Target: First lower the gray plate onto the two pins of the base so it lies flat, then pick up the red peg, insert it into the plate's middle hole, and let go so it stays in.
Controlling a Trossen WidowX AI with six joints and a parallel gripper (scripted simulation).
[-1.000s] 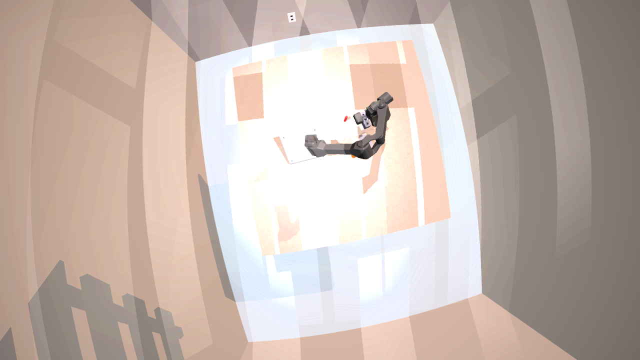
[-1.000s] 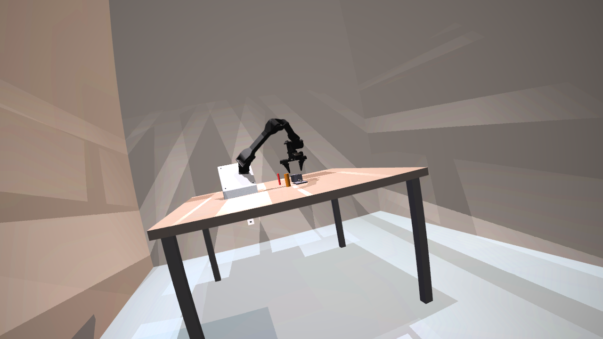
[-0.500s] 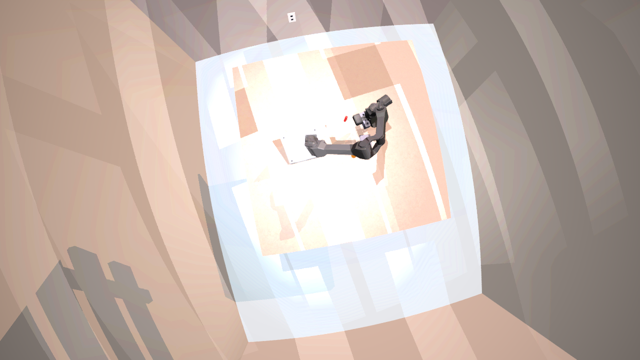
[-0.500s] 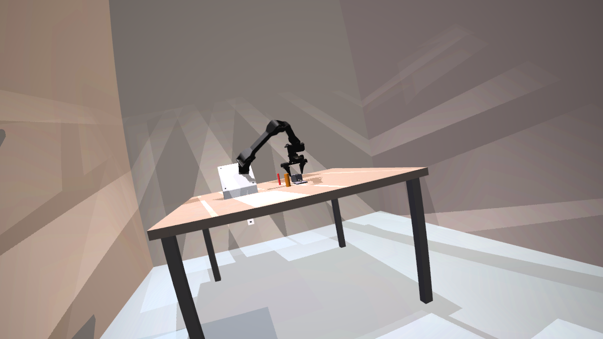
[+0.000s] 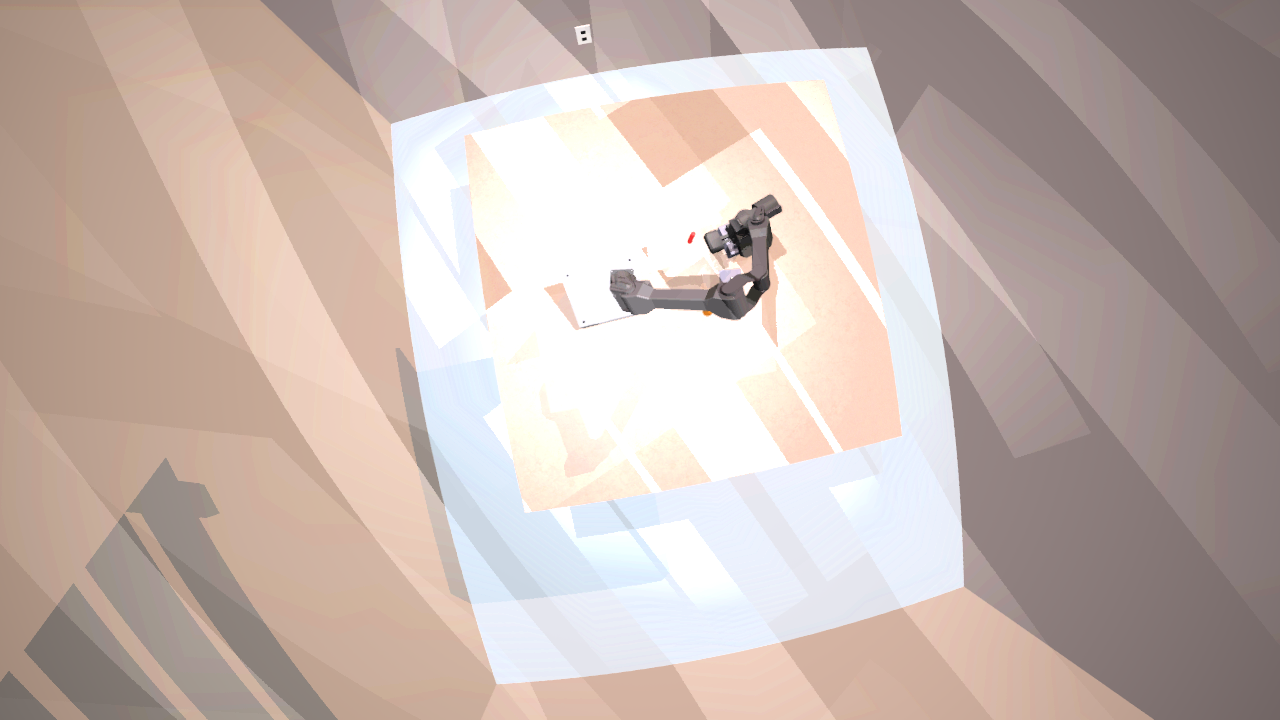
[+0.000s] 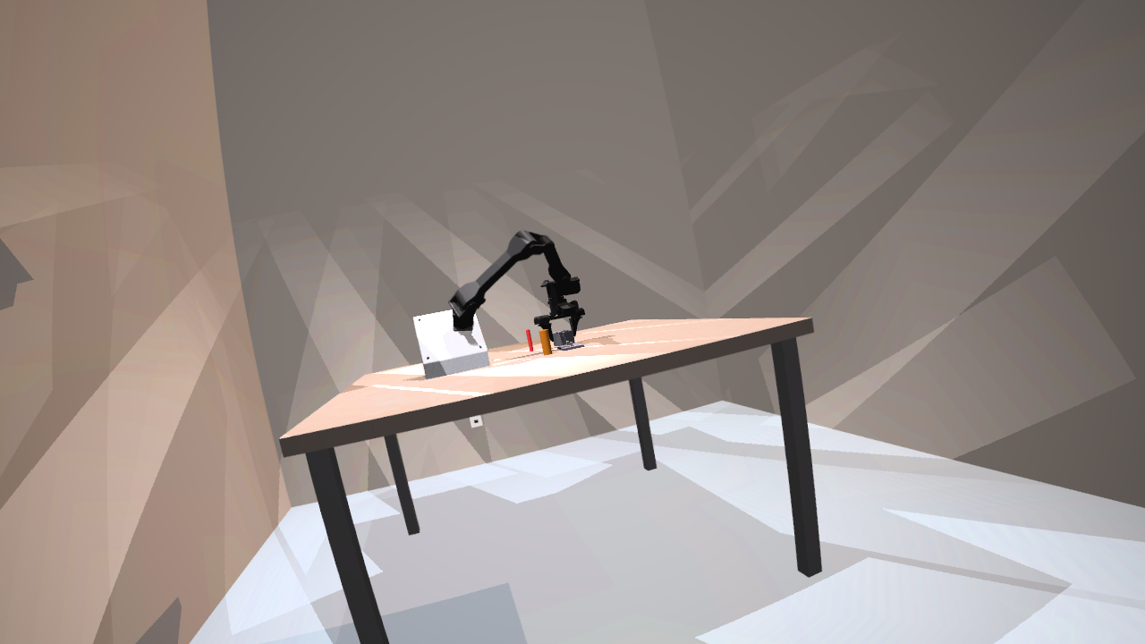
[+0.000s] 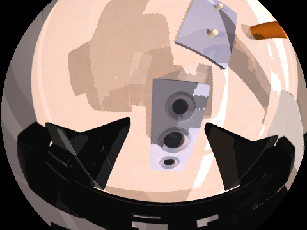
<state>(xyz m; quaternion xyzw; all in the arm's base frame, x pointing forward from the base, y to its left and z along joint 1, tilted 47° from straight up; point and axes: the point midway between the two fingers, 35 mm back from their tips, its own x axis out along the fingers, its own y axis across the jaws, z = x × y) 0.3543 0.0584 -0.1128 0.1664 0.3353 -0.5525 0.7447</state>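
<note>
My gripper tip is now 20 mm below the gray plate. From my gripper tip the other things lie so: pin base (150 mm to the right, 10 mm below); then yellow-orange object (90 mm behind, 220 mm to the right, 20 mm above); then red peg (120 mm behind, 10 mm to the left, 20 mm above).
</note>
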